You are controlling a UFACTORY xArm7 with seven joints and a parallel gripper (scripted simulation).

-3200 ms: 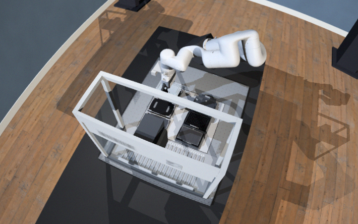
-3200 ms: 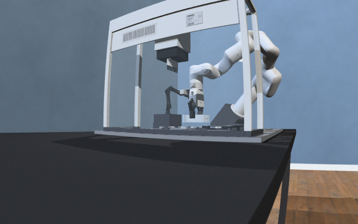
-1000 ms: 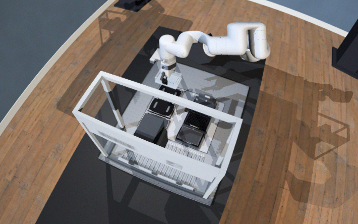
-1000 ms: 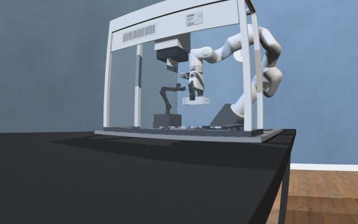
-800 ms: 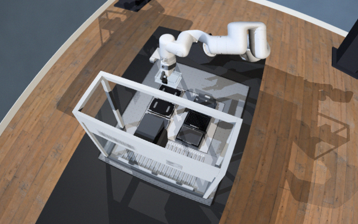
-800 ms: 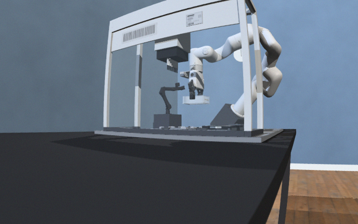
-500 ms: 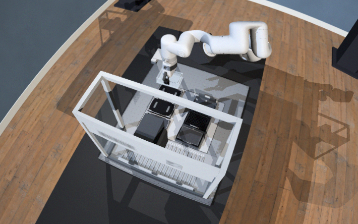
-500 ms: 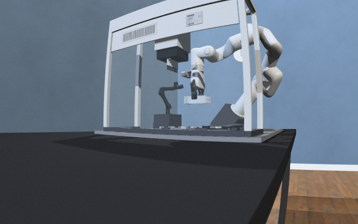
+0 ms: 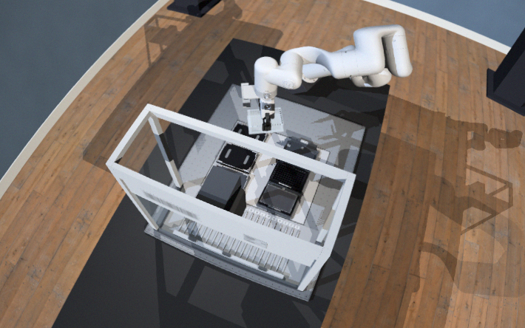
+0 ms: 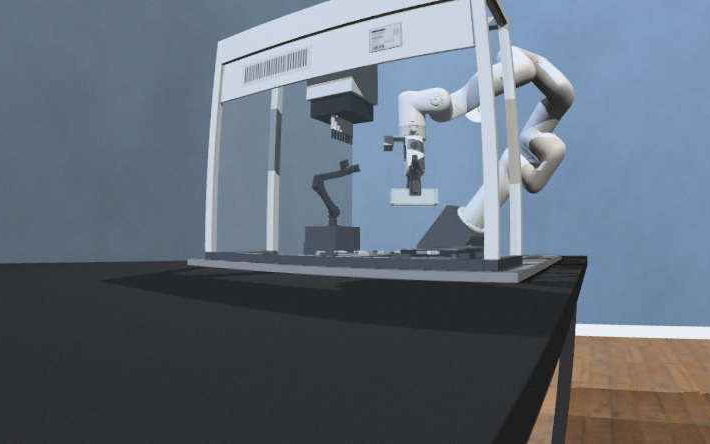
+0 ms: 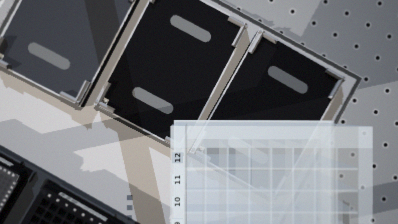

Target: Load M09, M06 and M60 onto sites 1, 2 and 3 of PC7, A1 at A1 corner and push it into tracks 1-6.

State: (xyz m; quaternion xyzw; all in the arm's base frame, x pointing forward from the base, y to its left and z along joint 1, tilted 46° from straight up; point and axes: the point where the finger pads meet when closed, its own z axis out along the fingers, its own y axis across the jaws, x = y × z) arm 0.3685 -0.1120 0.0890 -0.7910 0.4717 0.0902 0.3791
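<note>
Now: hand 90 mm short of the dark plate carrier PC7, 160 mm to the right of it and 150 mm above it. From my hand the other things lie so: corner post: 470 mm ahead, 380 mm to the left, 80 mm above; then white deep-well block M09: 10 mm below.
</note>
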